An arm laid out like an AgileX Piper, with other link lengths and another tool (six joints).
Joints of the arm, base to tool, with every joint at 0 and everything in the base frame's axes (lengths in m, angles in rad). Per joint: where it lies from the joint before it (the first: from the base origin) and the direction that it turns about. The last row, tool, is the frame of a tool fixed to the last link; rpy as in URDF.
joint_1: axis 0 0 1 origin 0.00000 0.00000 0.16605
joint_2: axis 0 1 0 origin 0.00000 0.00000 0.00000
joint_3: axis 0 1 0 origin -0.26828 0.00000 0.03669
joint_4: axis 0.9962 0 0.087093 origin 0.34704 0.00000 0.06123
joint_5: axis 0 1 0 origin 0.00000 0.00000 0.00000
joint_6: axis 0.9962 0 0.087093 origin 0.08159 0.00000 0.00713
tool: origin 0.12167 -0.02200 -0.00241 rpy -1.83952 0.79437 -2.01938
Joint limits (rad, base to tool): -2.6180..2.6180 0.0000..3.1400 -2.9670..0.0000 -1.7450..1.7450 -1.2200..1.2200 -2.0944..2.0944
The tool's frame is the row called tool.
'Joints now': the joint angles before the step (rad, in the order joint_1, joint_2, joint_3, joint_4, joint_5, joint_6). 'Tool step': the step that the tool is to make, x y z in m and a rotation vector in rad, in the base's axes. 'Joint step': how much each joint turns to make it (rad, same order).
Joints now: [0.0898, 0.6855, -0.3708, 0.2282, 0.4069, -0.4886]
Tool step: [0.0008, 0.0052, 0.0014, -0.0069, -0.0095, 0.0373]
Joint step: [0.0000, 0.0002, 0.0001, 0.0671, 0.0001, -0.0904]
